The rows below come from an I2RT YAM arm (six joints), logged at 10 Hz.
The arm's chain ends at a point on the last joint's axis. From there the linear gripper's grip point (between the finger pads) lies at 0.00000 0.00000 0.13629 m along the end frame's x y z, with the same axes.
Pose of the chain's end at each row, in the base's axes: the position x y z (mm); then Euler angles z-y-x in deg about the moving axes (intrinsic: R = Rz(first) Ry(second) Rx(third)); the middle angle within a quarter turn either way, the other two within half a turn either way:
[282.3 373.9 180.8 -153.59 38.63 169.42]
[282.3 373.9 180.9 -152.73 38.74 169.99]
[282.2 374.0 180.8 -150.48 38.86 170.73]
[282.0 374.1 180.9 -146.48 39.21 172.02]
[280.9 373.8 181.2 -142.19 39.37 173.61]
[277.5 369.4 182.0 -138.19 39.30 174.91]
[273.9 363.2 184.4 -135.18 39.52 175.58]
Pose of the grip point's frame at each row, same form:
[346.1 433.5 76.1 -153.59 38.63 169.42]
[346.1 433.4 76.2 -152.73 38.74 169.99]
[344.8 434.7 76.1 -150.48 38.86 170.73]
[342.7 437.0 76.3 -146.48 39.21 172.02]
[339.5 438.5 76.5 -142.19 39.37 173.61]
[333.5 435.7 76.9 -138.19 39.30 174.91]
[327.8 431.6 79.6 -135.18 39.52 175.58]

